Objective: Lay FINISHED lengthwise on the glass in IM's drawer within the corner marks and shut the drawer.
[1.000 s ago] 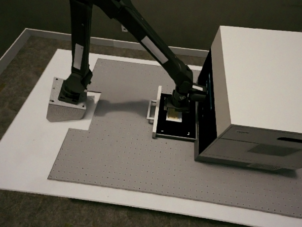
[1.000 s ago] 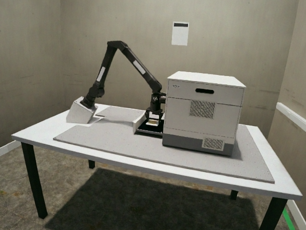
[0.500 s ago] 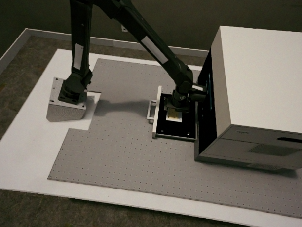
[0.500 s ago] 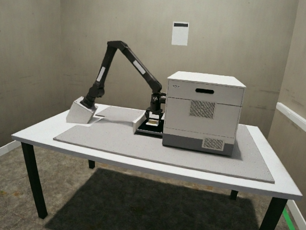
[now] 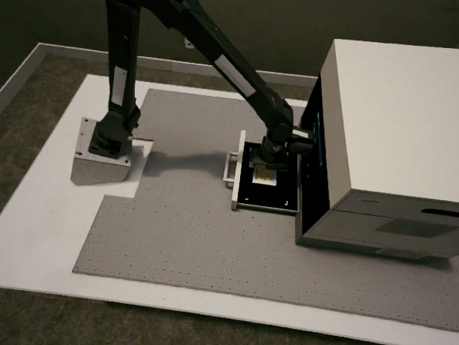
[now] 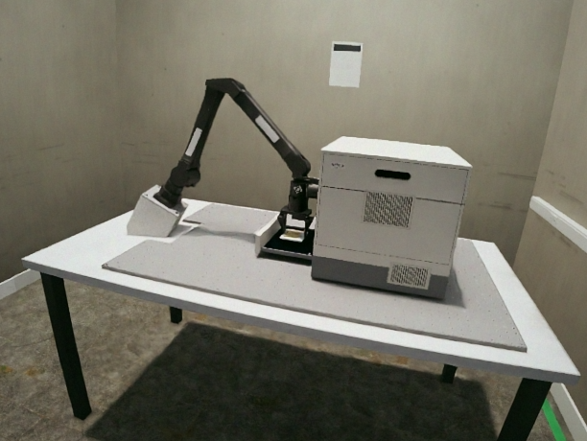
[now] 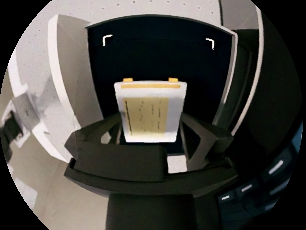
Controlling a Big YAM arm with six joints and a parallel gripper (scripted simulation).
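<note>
Now: hand 10 mm to the right of the cassette and 10 mm above it. From my hand the other things lie so: drawer: 20 mm below, 20 mm ahead.
</note>
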